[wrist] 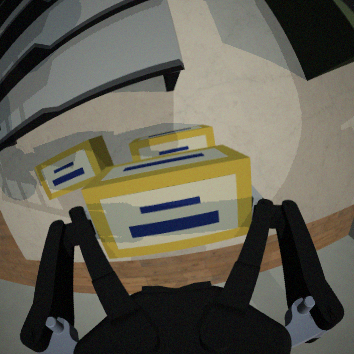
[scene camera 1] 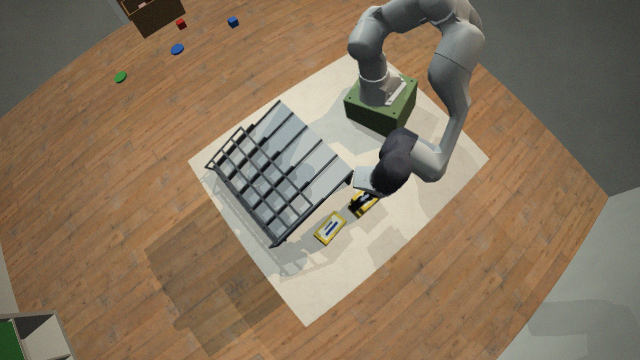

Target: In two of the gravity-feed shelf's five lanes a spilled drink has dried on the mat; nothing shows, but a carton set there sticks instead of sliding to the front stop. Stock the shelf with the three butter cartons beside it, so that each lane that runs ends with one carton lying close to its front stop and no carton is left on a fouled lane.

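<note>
The gravity-feed shelf (scene camera 1: 302, 144) (wrist: 125, 55) has grey lanes split by dark rails, with a dark bar grid over its lower-left half. My gripper (scene camera 1: 364, 200) (wrist: 169, 183) is shut on a yellow-and-white butter carton (wrist: 174, 227), with one finger at each end. The wrist view shows it raised above the mat, beside the shelf's near side. A second carton (scene camera 1: 330, 228) (wrist: 75, 167) lies on the mat beside the shelf. A third carton (wrist: 175, 142) is behind the held one and partly hidden by it. Around the fingers in the scene view, the cartons cannot be told apart.
The pale mat (scene camera 1: 320, 295) lies under the shelf, the cartons and the green robot base (scene camera 1: 372, 112). The shelf's near side rail (scene camera 1: 313, 210) runs close to the gripper. Small red and blue blocks, blue and green discs and a brown box lie far off on the wooden floor.
</note>
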